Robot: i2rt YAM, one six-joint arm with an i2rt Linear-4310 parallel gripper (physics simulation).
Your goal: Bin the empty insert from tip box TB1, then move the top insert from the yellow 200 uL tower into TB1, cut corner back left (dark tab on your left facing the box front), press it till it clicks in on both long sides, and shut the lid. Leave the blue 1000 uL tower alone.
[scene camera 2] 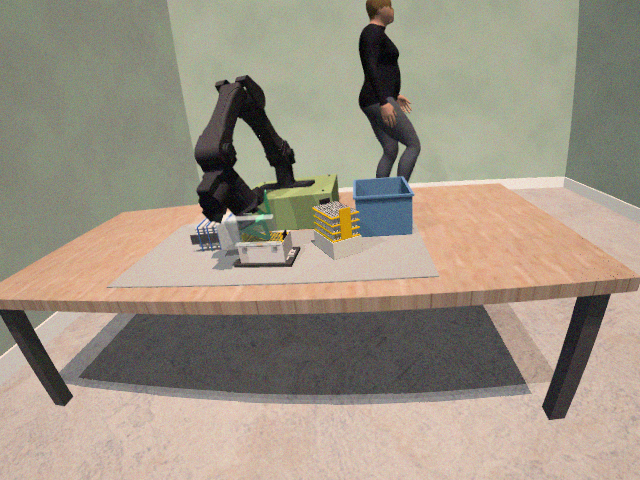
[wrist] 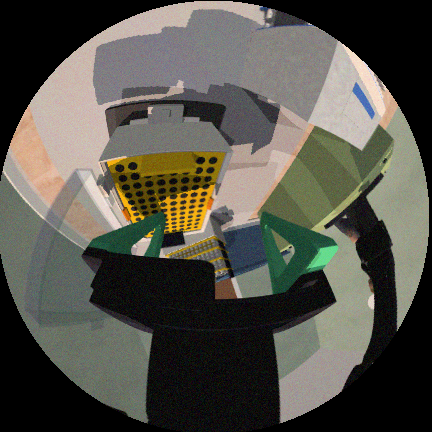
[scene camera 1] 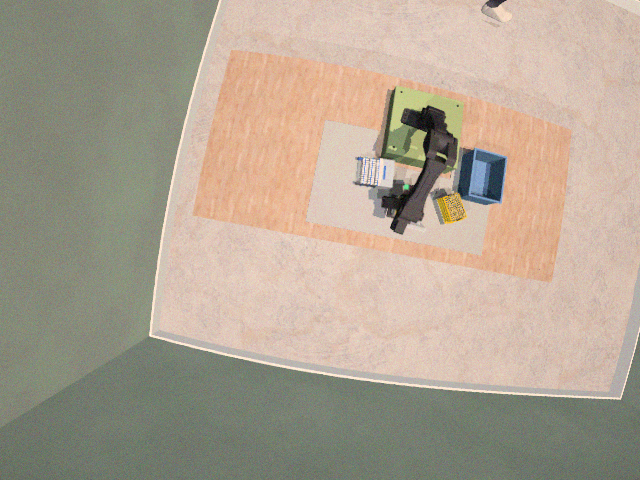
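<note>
Tip box TB1 [scene camera 2: 263, 253] [wrist: 165, 137] holds a yellow insert [wrist: 175, 197] with empty holes; orange clips show on its long sides. Its translucent lid [scene camera 2: 255, 217] [wrist: 90, 187] stands open on the table-front side. My gripper [scene camera 2: 256, 232] [wrist: 212, 216] is open with nothing between its green fingers, low over the box; the left finger overlaps the insert in the wrist view. The yellow 200 uL tower [scene camera 1: 451, 208] [scene camera 2: 336, 224] [wrist: 200, 252] stands upright to the box's right. The blue 1000 uL tower [scene camera 1: 377, 172] [scene camera 2: 207, 235] appears to lie on its side at the left.
A blue bin [scene camera 1: 467, 178] [scene camera 2: 383, 214] [wrist: 245, 245] stands behind and right of the yellow tower. The green base block [scene camera 1: 421, 95] [scene camera 2: 302, 209] [wrist: 320, 175] carries the arm at the back. A grey mat [scene camera 1: 341, 206] [scene camera 2: 361, 268] lies under the boxes. A person [scene camera 2: 379, 67] stands behind the table.
</note>
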